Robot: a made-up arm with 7 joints. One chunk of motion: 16 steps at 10 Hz.
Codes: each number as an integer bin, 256 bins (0 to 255) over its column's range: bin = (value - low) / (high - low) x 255, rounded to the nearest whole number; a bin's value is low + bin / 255 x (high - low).
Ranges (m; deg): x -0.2..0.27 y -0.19..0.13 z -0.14..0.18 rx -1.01..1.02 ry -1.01..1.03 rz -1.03..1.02
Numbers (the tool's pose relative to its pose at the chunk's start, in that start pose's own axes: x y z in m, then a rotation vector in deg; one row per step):
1: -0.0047 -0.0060 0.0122 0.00 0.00 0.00
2: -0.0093 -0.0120 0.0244 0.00 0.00 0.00
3: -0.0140 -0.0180 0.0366 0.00 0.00 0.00
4: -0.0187 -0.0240 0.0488 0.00 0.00 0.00
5: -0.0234 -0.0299 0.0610 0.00 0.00 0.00
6: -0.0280 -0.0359 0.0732 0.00 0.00 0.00
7: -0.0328 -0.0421 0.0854 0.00 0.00 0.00
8: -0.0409 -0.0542 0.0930 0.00 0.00 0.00
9: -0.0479 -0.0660 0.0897 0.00 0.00 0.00
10: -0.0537 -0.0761 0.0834 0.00 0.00 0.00
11: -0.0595 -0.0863 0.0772 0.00 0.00 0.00
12: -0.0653 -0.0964 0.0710 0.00 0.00 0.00
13: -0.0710 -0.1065 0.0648 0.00 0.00 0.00
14: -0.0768 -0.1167 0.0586 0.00 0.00 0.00
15: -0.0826 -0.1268 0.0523 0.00 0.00 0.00
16: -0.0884 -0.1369 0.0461 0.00 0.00 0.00
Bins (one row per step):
1: 106 147 121 127 126 128
2: 103 142 131 127 126 128
3: 101 137 141 127 126 128
4: 98 132 150 127 126 128
5: 96 128 160 127 126 128
6: 93 123 170 127 126 128
7: 91 118 180 127 126 128
8: 86 108 186 127 126 128
9: 83 99 183 127 126 128
10: 79 91 178 127 126 128
11: 76 83 173 127 126 128
12: 73 75 168 127 126 128
13: 70 67 163 127 126 128
14: 67 58 158 127 126 128
15: 64 50 153 127 126 128
16: 61 42 148 127 126 128

